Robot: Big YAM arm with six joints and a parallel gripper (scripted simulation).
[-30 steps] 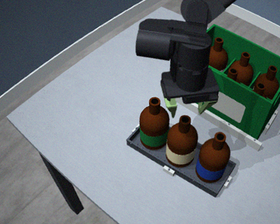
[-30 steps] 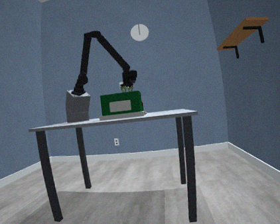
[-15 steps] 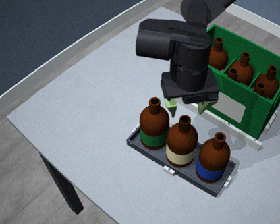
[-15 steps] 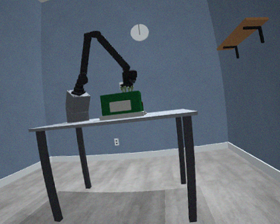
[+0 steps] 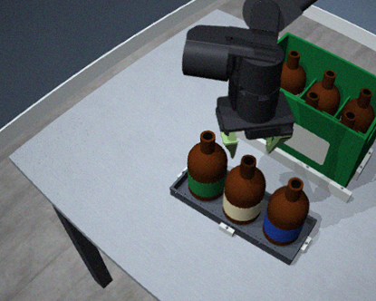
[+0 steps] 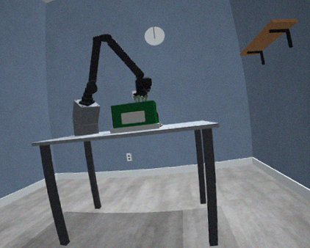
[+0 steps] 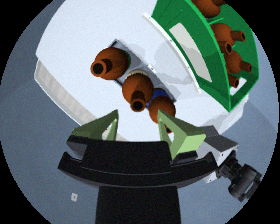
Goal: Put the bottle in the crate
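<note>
Right now the brown bottle is 100 mm below my hand. Round my hand: grey tray (180 mm below); then crate (10 mm behind, 250 mm to the right, 100 mm below).
</note>
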